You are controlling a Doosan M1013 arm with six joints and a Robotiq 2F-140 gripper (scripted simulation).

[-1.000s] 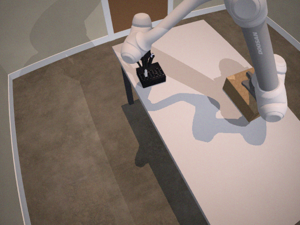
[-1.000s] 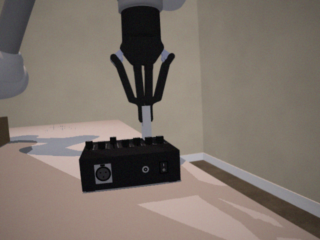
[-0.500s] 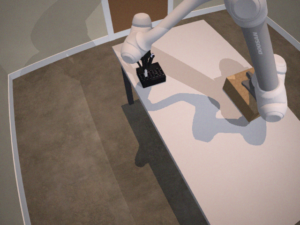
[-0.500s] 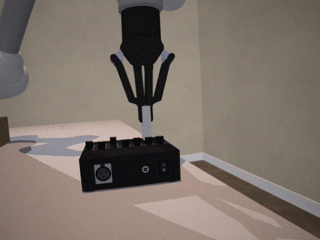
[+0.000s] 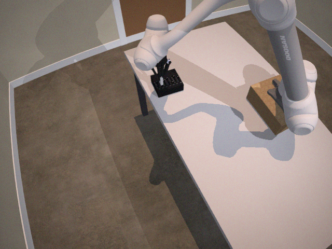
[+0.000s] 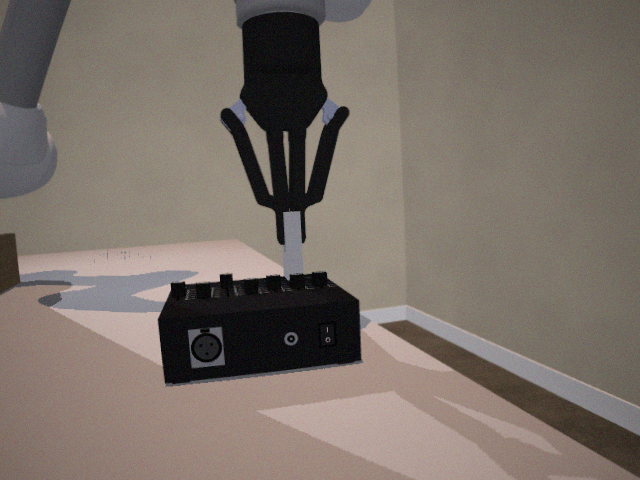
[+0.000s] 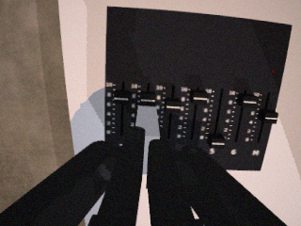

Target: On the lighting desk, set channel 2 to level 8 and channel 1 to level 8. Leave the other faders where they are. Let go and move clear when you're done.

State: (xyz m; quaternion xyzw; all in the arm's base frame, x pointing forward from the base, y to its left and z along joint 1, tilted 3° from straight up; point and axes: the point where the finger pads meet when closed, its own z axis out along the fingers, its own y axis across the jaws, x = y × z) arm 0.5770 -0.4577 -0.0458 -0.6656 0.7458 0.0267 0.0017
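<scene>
My hand is 2 cm to the left of the channel 2 fader cap and 3 cm above it. The rest, counted from my hand: channel 1 fader cap 2 cm ahead, 2 cm to the right, 3 cm below; then channel 5 fader cap 6 cm behind, 2 cm to the left, 3 cm below.
</scene>
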